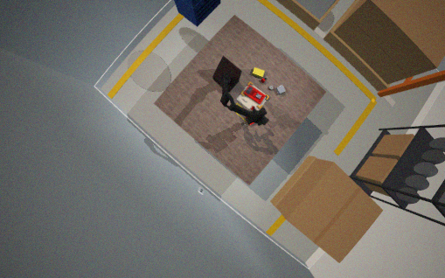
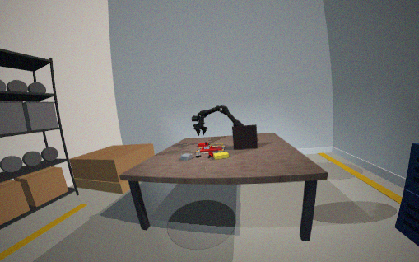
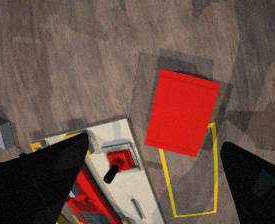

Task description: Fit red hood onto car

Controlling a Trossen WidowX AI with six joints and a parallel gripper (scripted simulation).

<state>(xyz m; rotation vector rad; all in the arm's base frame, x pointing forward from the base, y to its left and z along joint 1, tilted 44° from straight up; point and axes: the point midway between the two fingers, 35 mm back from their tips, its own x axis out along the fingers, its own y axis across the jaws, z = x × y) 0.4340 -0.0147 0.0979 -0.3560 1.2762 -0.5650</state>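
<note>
The red hood lies 1 cm behind my gripper tip, 2 cm to the right of it and 10 cm below it. Round my gripper tip: pale jig plate (15 cm behind, 17 cm to the left, 10 cm below); then yellow block (30 cm behind, 38 cm to the left, 10 cm below); then black wheel (10 cm behind, 37 cm to the left, 11 cm below).
</note>
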